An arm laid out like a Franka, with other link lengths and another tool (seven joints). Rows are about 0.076 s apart.
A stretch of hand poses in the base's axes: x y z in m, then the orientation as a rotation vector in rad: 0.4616 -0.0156 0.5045 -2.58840 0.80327 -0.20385; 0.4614 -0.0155 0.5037 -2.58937 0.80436 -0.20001; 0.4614 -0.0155 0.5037 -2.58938 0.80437 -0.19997; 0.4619 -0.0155 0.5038 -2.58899 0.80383 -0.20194; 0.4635 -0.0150 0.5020 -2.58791 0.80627 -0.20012; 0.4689 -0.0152 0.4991 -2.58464 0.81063 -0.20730; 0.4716 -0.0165 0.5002 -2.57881 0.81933 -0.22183; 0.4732 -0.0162 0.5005 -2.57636 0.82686 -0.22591; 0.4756 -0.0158 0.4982 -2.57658 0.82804 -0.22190; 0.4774 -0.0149 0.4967 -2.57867 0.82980 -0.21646; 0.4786 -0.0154 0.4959 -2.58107 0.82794 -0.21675; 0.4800 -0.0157 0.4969 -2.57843 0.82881 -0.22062; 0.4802 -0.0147 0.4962 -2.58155 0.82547 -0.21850; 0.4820 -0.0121 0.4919 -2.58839 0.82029 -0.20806; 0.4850 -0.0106 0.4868 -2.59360 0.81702 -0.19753; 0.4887 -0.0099 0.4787 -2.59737 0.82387 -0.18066; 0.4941 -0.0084 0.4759 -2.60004 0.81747 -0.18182; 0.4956 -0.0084 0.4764 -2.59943 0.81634 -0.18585; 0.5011 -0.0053 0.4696 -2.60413 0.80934 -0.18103
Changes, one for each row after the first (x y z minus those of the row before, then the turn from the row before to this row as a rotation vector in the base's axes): -0.0002 0.0001 -0.0008 -0.00007 0.00303 -0.00001; 0.0000 0.0000 0.0000 0.00000 0.00003 0.00000; 0.0005 0.0000 0.0001 -0.00007 -0.00152 0.00001; 0.0016 0.0005 -0.0018 0.00103 0.00142 -0.00156; 0.0054 -0.0002 -0.0029 0.00025 -0.00464 -0.00461; 0.0027 -0.0013 0.0011 -0.00026 -0.00917 -0.00914; 0.0016 0.0003 0.0003 -0.00030 -0.00164 -0.00619; 0.0024 0.0004 -0.0023 0.00070 0.00293 -0.00015; 0.0018 0.0009 -0.0015 -0.00072 0.00456 -0.00004; 0.0012 -0.0005 -0.0008 -0.00193 0.00011 0.00159; 0.0014 -0.0003 0.0010 0.00117 -0.00310 -0.00160; 0.0002 0.0010 -0.0007 -0.00164 0.00155 0.00310; 0.0018 0.0026 -0.0043 -0.00241 0.00763 0.00621; 0.0030 0.0015 -0.0051 -0.00130 0.00764 0.00465; 0.0037 0.0007 -0.0081 -0.00029 0.01361 -0.00156; 0.0054 0.0015 -0.0028 -0.00150 -0.00141 0.00463; 0.0015 0.0000 0.0005 -0.00028 -0.00305 0.00008; 0.0055 0.0031 -0.0068 -0.00169 0.00295 0.00624
